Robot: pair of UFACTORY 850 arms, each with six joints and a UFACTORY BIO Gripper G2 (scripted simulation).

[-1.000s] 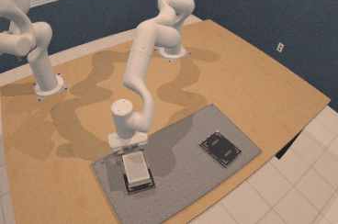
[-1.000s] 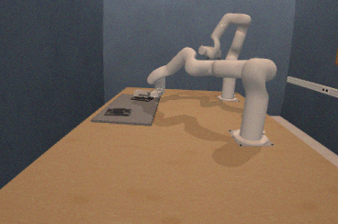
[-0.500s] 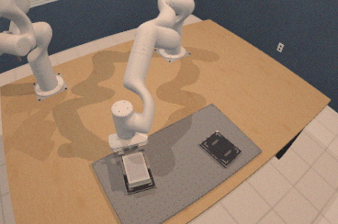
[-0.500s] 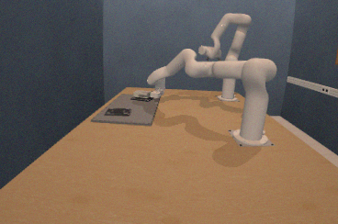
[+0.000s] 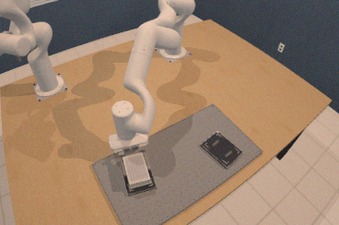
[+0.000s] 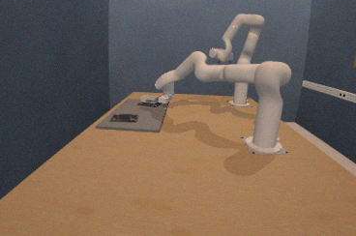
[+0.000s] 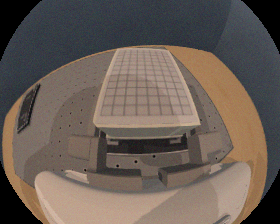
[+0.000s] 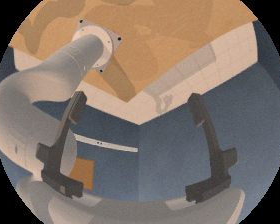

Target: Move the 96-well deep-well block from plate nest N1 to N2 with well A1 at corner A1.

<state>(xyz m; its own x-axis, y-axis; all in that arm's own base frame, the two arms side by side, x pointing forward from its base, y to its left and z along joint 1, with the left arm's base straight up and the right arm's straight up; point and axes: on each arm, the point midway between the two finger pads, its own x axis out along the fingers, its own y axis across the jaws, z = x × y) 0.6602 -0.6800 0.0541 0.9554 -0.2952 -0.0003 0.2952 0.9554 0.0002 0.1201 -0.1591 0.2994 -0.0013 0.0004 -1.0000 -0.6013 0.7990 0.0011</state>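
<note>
My left hand is 1 cm short of the pale deep-well block.
</note>
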